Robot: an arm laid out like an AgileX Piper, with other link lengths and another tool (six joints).
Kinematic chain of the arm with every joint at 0, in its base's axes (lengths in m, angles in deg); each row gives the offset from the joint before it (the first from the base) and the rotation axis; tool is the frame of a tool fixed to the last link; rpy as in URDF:
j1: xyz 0 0 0.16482 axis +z
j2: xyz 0 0 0 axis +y
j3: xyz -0.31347 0 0.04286 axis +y
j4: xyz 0.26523 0 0.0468 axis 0.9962 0 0.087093
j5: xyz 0 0 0 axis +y
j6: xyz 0.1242 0 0.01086 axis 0.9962 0 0.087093
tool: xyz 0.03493 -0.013 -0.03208 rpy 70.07 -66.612 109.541
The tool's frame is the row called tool.
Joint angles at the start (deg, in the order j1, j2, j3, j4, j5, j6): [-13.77 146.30 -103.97 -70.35 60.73 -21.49]
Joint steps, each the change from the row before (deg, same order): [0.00 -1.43 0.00 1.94 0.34 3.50]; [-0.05 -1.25 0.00 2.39 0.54 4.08]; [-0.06 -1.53 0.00 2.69 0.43 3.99]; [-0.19 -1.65 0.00 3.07 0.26 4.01]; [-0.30 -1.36 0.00 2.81 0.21 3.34]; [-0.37 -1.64 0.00 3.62 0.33 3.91]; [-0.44 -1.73 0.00 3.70 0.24 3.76]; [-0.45 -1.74 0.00 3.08 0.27 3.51]
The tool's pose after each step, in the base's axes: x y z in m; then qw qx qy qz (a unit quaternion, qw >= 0). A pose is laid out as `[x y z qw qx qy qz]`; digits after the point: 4 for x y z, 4 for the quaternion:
[0.4820 -0.2717 0.1148 0.3878 0.7422 0.4911 -0.2401]
[0.4759 -0.2694 0.1209 0.3904 0.7732 0.4503 -0.2167]
[0.4703 -0.2662 0.1285 0.3910 0.8032 0.4071 -0.1903]
[0.4645 -0.2630 0.1358 0.3880 0.8328 0.3605 -0.1612]
[0.4591 -0.2604 0.1411 0.3822 0.8565 0.3187 -0.1369]
[0.4528 -0.2564 0.1469 0.3714 0.8827 0.2668 -0.1084]
[0.4472 -0.2519 0.1533 0.3582 0.9052 0.2142 -0.0794]
[0.4425 -0.2481 0.1611 0.3469 0.9217 0.1651 -0.0532]

